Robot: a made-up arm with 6 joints. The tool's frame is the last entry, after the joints. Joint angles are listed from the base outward.
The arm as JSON. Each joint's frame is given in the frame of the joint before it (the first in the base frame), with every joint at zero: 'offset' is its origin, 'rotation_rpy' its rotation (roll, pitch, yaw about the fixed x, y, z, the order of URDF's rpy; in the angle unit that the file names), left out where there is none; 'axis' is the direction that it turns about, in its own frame. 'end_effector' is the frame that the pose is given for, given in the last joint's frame.
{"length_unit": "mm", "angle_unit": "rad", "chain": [
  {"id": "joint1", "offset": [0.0, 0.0, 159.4], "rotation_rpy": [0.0, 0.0, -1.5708], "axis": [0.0, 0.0, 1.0]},
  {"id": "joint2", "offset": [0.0, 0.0, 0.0], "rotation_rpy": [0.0, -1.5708, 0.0], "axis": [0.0, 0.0, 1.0]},
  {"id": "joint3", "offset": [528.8, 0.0, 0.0], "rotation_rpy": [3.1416, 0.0, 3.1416], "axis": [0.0, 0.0, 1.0]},
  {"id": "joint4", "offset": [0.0, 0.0, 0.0], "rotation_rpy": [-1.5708, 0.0, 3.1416], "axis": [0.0, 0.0, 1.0]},
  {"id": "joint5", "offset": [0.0, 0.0, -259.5], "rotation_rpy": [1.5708, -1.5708, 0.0], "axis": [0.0, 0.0, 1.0]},
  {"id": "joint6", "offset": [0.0, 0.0, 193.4], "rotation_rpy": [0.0, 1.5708, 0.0], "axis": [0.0, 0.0, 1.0]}
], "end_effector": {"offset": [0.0, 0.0, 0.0], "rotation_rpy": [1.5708, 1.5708, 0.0]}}
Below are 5 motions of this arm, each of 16 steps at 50 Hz.
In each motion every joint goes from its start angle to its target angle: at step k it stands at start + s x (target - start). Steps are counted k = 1, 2, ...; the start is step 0. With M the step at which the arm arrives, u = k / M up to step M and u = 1 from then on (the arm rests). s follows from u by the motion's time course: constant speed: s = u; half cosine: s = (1 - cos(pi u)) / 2; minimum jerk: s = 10 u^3 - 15 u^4 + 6 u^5.
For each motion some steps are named. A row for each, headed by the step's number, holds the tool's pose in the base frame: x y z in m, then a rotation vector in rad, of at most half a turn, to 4 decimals.
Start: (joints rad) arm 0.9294 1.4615 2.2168 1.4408 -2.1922 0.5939
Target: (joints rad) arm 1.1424 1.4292 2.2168 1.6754 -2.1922 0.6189
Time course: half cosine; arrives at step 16
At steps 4, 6, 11, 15, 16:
4: 0.3480 0.4654 0.5379 -1.1315 1.0807 -0.4540
6: 0.3242 0.4792 0.5413 -1.1402 1.0532 -0.4654
11: 0.2532 0.5136 0.5501 -1.1588 0.9739 -0.4967
15: 0.2200 0.5266 0.5535 -1.1641 0.9381 -0.5100
16: 0.2185 0.5271 0.5536 -1.1643 0.9365 -0.5106

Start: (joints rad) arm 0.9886 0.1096 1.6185 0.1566 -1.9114 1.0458
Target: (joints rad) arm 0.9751 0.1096 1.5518 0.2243 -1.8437 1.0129
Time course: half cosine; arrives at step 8
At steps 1, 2, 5, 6, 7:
1: 0.1836 -0.0684 0.9460 -1.1454 -0.0878 0.9480
2: 0.1836 -0.0681 0.9462 -1.1432 -0.0818 0.9394
5: 0.1834 -0.0666 0.9472 -1.1332 -0.0527 0.8958
6: 0.1833 -0.0661 0.9476 -1.1306 -0.0444 0.8826
7: 0.1833 -0.0658 0.9478 -1.1290 -0.0390 0.8738

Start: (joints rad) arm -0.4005 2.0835 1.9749 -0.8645 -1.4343 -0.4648
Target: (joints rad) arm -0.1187 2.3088 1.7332 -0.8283 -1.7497 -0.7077
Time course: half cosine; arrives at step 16
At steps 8, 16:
8: 0.5708 -0.2842 -0.3736 1.4346 1.8253 -0.0979
16: 0.5121 -0.1928 -0.4572 1.3576 2.3178 -0.2636

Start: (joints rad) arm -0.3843 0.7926 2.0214 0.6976 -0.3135 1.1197
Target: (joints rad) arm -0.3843 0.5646 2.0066 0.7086 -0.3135 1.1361
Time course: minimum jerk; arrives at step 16
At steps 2, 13, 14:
2: 0.2636 -0.2664 0.8180 -1.6646 -0.2355 -1.2795
13: 0.1297 -0.2109 0.8774 -1.6268 -0.3815 -1.4548
14: 0.1248 -0.2089 0.8789 -1.6252 -0.3866 -1.4609

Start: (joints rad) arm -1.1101 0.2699 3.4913 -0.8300 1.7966 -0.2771
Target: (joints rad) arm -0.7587 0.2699 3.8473 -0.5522 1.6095 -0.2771
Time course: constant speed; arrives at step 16
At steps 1, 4, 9, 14, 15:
1: -0.1788 0.0547 0.7823 0.2324 1.2712 -1.6731
4: -0.1911 0.0440 0.7569 0.2495 1.2087 -1.6164
9: -0.2063 0.0197 0.7133 0.2778 1.1149 -1.5040
14: -0.2129 -0.0114 0.6691 0.3039 1.0343 -1.3718
15: -0.2130 -0.0182 0.6603 0.3087 1.0198 -1.3432

